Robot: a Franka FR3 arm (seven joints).
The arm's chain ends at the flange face. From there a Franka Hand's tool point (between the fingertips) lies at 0.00 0.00 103.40 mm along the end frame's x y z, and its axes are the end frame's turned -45 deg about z.
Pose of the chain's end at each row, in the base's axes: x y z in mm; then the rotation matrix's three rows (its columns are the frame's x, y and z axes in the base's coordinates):
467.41 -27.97 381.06; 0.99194 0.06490 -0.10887; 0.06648 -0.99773 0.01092; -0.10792 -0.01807 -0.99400
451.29 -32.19 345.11; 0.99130 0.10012 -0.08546; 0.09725 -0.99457 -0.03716; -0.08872 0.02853 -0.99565
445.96 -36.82 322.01; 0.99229 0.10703 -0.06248; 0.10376 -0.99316 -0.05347; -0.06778 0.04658 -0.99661
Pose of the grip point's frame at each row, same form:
456.15 -26.84 278.28; 0.65552 0.74730 -0.10887; 0.75251 -0.65849 0.01092; -0.06353 -0.08909 -0.99400
442.45 -36.03 242.16; 0.63016 0.77175 -0.08546; 0.77203 -0.63450 -0.03716; -0.08291 -0.04256 -0.99565
439.50 -42.35 218.96; 0.62597 0.77734 -0.06248; 0.77564 -0.62890 -0.05347; -0.08086 -0.01499 -0.99661

